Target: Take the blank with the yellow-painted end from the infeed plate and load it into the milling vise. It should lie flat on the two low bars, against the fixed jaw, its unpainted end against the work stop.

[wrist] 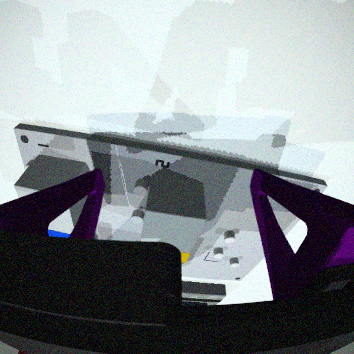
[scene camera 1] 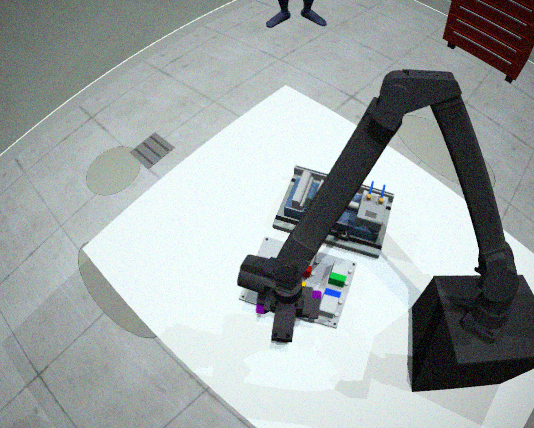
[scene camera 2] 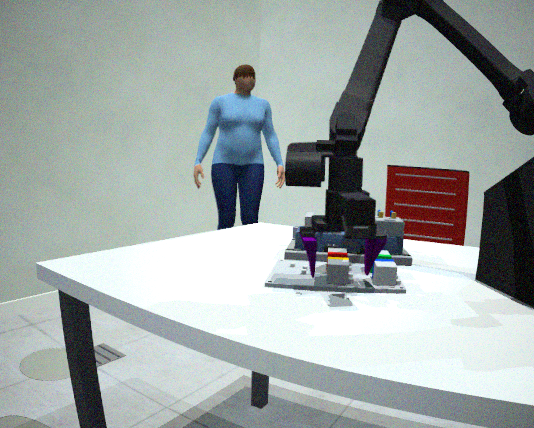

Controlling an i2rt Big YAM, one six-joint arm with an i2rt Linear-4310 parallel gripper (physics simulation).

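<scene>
The yellow-ended blank [scene camera 1: 303,284] [scene camera 2: 338,272] [wrist: 172,230] is a grey block lying on the infeed plate [scene camera 1: 270,245] [scene camera 2: 287,280] [wrist: 55,145]; its yellow end faces the vise. My gripper [scene camera 1: 288,302] [scene camera 2: 340,275] [wrist: 176,176] is open and empty, pointing down, with one purple finger on each side of this blank and a gap at both sides. The tips look low, near the plate. The right finger in scene camera 2 is between this blank and the blue-ended one. The milling vise [scene camera 1: 370,232] [scene camera 2: 397,243] stands behind the plate; my arm hides its middle in scene camera 1.
A blue-ended blank [scene camera 1: 329,304] [scene camera 2: 385,272] and a green-ended blank [scene camera 1: 337,279] [scene camera 2: 384,256] are beside the gripper. A red-ended blank [scene camera 1: 308,271] [scene camera 2: 337,254] is behind the yellow-ended one. Small pegs [wrist: 229,237] stand on the plate. A person [scene camera 2: 240,130] stands beyond the table.
</scene>
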